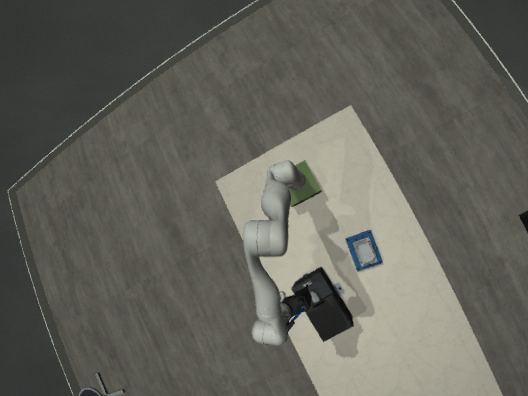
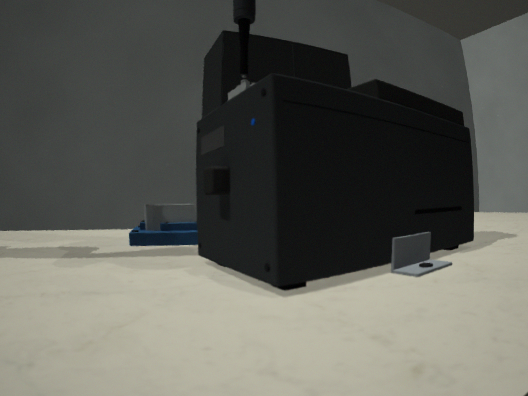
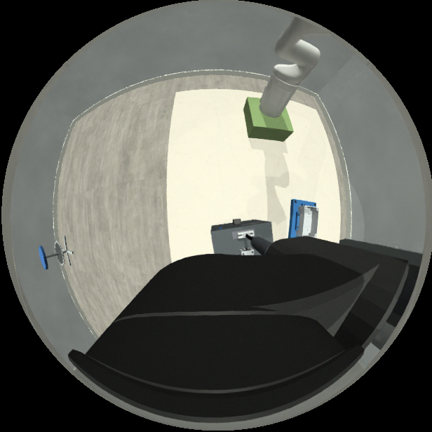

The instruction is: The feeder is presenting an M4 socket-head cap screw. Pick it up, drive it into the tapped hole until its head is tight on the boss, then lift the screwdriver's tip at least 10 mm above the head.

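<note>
The black screw feeder (image 1: pixel 327 320) (image 2: pixel 360 170) (image 3: pixel 225 242) stands on the pale table. My screwdriver tip (image 2: pixel 244 75) (image 3: pixel 247 236) points down over the light pick-up block at the feeder's top. A tiny grey screw (image 2: pixel 244 77) shows at the tip's end, just above that block and in line with the bit; its lower part is hard to make out. A light grey housing (image 1: pixel 366 251) (image 2: pixel 170 210) (image 3: pixel 308 220) sits in a blue fixture (image 1: pixel 352 250) (image 2: pixel 165 238) (image 3: pixel 294 220), apart from the feeder. Its boss and tapped hole are too small to tell.
A small grey angle bracket (image 1: pixel 339 288) (image 2: pixel 411 252) stands beside the feeder. A green box (image 1: pixel 310 185) (image 3: pixel 265 134) is at the arm's base end of the table. A taller black housing (image 2: pixel 315 62) rises behind the tip. A blue-seated stool (image 3: pixel 43 257) stands on the floor.
</note>
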